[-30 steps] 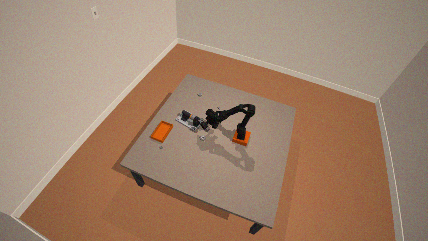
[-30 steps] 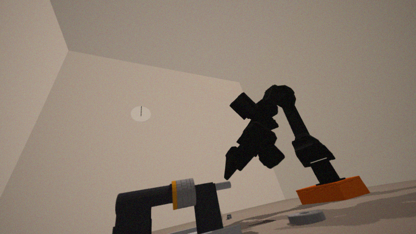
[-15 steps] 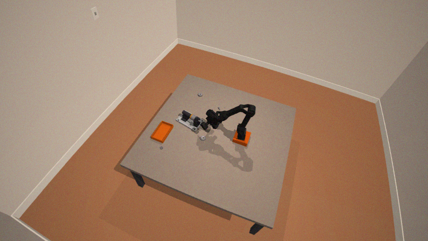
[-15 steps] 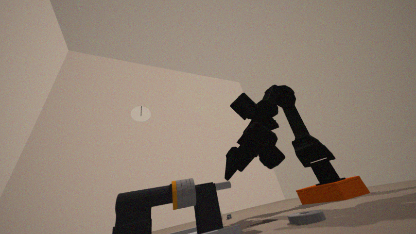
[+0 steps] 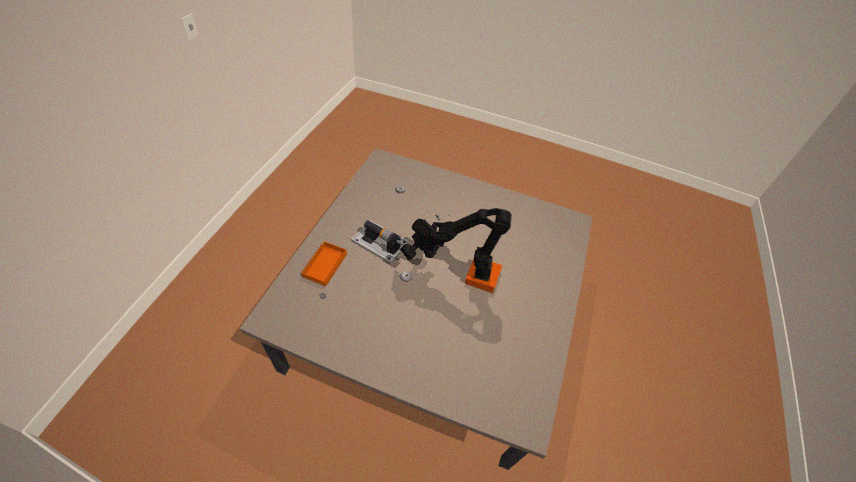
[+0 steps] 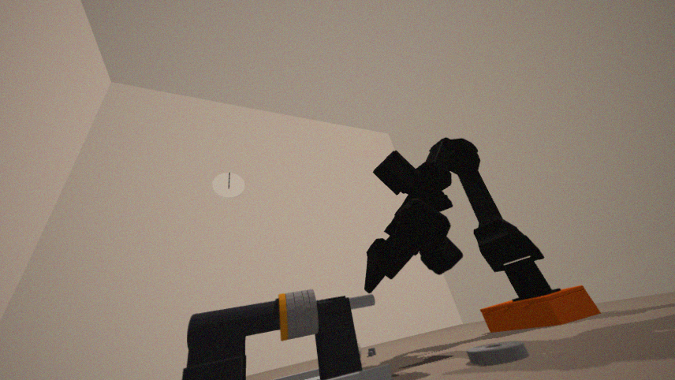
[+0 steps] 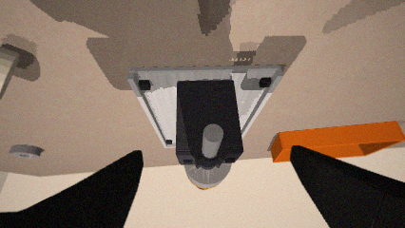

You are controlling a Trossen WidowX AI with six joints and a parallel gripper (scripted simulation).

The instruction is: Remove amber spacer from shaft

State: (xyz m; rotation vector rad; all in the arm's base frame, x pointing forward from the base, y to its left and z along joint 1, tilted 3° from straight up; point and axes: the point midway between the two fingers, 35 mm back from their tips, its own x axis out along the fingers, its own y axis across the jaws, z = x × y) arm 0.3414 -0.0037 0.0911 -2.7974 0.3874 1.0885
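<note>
Right now the grey shaft is 9 cm ahead of my gripper tip, 3 cm to the right of it and 2 cm below it. Also, from my gripper tip: amber spacer 13 cm ahead, 4 cm to the right, 2 cm below; then orange tray 33 cm ahead, 17 cm to the left, 9 cm below; then grey ring 4 cm behind, 11 cm to the left, 9 cm below.
</note>
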